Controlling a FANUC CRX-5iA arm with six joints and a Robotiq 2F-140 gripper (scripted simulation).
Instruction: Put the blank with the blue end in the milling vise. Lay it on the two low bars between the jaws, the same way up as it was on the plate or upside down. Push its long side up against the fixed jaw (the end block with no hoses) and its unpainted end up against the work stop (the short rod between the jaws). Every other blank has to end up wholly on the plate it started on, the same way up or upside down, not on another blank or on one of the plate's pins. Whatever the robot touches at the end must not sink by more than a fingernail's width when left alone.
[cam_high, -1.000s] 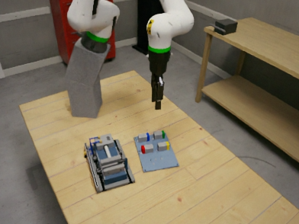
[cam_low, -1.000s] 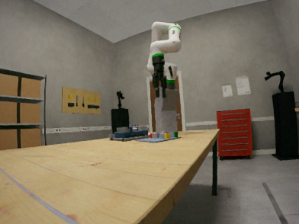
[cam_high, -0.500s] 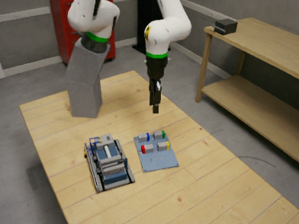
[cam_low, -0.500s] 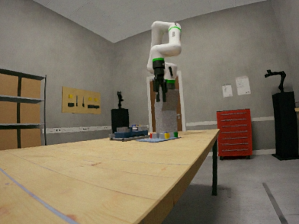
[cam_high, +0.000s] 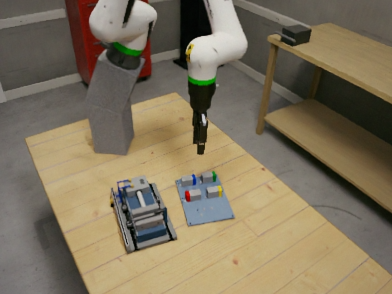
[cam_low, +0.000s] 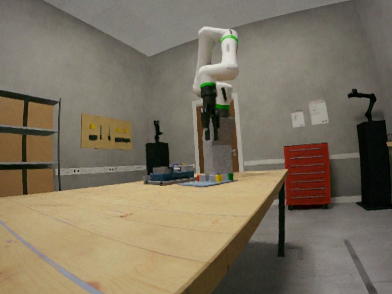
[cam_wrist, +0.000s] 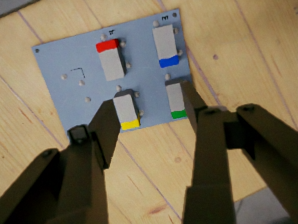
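The red-ended blank is 23 cm below my hand, 5 cm to the right of it and 4 cm ahead of it. The rest, counted from my hand: blue-grey plate (25 cm below, 6 cm ahead, 1 cm to the right); green-ended blank (23 cm below, 7 cm to the left); yellow-ended blank (23 cm below, 8 cm ahead, 3 cm to the left).
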